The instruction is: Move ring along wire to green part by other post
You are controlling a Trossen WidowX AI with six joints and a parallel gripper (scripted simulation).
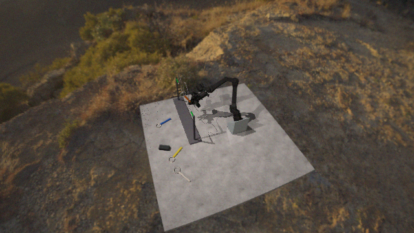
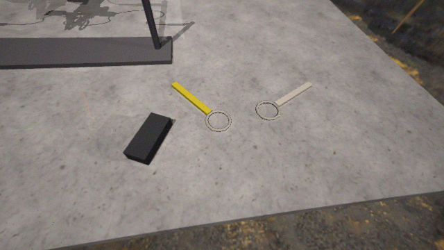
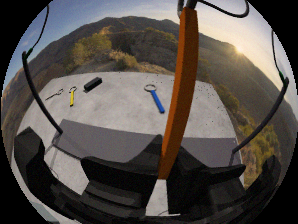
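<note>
Now: the orange-handled ring 20 mm ahead of my gripper tip and 90 mm above it. The rest, counted from my gripper tip: black block (310 mm ahead, 320 mm to the left, 150 mm below); blue-handled ring (280 mm ahead, 20 mm to the left, 160 mm below); yellow-handled ring (240 mm ahead, 420 mm to the left, 160 mm below).
</note>
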